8 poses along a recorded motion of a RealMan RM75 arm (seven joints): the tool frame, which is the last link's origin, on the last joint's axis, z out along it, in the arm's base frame.
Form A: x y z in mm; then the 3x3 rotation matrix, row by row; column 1 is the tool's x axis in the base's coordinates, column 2 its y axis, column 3 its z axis. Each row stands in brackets.
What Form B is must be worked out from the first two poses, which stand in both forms.
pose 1, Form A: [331 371 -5], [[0.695 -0.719 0.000], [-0.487 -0.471 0.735], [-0.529 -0.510 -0.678]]
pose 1, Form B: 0.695 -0.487 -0.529 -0.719 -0.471 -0.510 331 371 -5
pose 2, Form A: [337 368 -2], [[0.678 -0.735 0.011], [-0.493 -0.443 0.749], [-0.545 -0.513 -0.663]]
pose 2, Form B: 0.678 -0.493 -0.545 -0.735 -0.443 -0.513 337 368 -2
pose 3, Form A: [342 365 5], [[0.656 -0.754 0.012], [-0.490 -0.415 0.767], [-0.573 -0.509 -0.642]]
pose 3, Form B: 0.656 -0.490 -0.573 -0.754 -0.415 -0.509 342 365 5
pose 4, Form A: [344 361 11], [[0.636 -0.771 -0.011], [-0.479 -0.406 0.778], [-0.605 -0.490 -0.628]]
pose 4, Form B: 0.636 -0.479 -0.605 -0.771 -0.406 -0.490 344 361 11
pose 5, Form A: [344 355 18], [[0.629 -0.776 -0.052], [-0.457 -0.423 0.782], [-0.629 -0.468 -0.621]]
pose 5, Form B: 0.629 -0.457 -0.629 -0.776 -0.423 -0.468 344 355 18
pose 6, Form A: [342 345 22], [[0.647 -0.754 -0.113], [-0.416 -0.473 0.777], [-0.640 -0.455 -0.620]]
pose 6, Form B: 0.647 -0.416 -0.640 -0.754 -0.473 -0.455 342 345 22
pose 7, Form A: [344 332 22], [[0.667 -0.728 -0.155], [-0.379 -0.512 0.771], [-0.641 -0.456 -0.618]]
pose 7, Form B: 0.667 -0.379 -0.641 -0.728 -0.512 -0.456 344 332 22
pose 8, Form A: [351 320 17], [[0.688 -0.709 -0.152], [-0.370 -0.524 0.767], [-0.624 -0.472 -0.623]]
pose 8, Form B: 0.688 -0.370 -0.624 -0.709 -0.524 -0.472 351 320 17
